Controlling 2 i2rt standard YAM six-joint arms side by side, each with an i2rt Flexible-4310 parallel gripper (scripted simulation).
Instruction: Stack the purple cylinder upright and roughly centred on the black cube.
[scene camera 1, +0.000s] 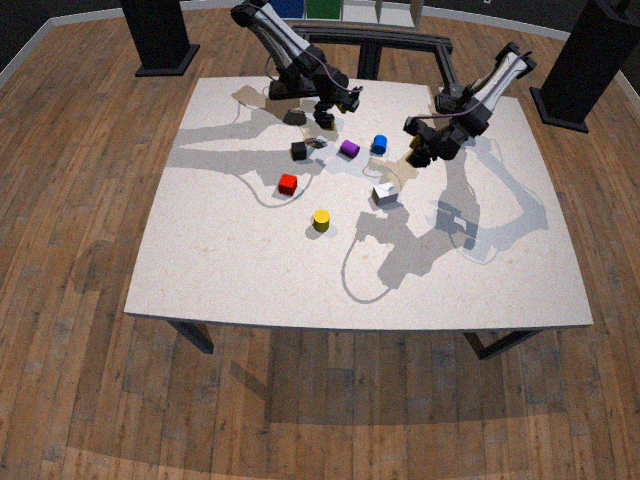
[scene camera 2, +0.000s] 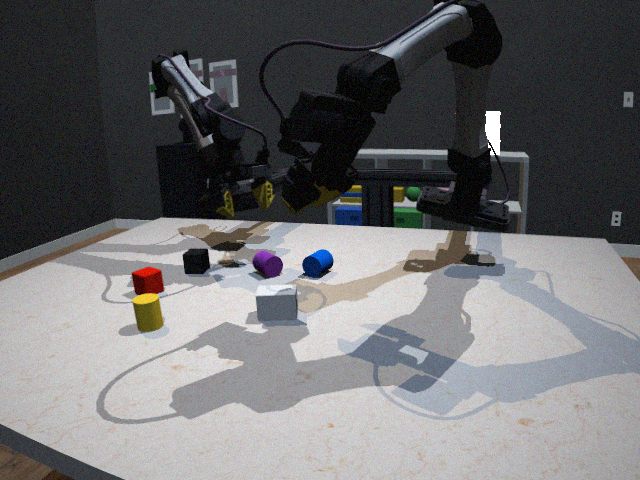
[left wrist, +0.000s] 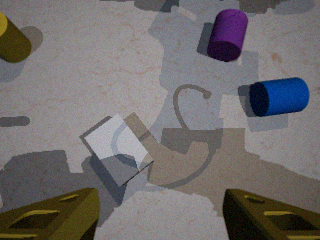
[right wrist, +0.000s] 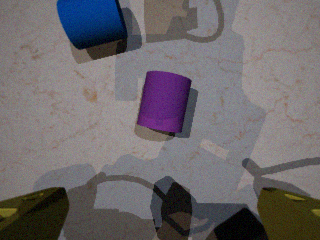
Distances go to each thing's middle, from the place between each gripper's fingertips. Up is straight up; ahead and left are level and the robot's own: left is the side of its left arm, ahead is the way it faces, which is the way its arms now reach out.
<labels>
Right now my right hand (scene camera 2: 249, 213) is 2 cm short of the purple cylinder (right wrist: 165, 95), 5 cm to the right of it and 12 cm above it. Also, from my right hand: blue cylinder (left wrist: 281, 96): 2 cm behind, 16 cm to the left, 12 cm below; red cube (scene camera 2: 147, 280): 21 cm ahead, 14 cm to the right, 12 cm below; white block (scene camera 2: 274, 302): 20 cm ahead, 18 cm to the left, 12 cm below.
Right now the white block is 170 mm below my left hand (scene camera 2: 303, 208), 50 mm to the right of it and 30 mm ahead of it. Round my left hand: purple cylinder: 180 mm to the right, 170 mm below, 150 mm behind; yellow cylinder (scene camera 2: 147, 309): 240 mm to the right, 170 mm below, 170 mm ahead; blue cylinder: 190 mm behind, 170 mm below, 70 mm to the right.
</labels>
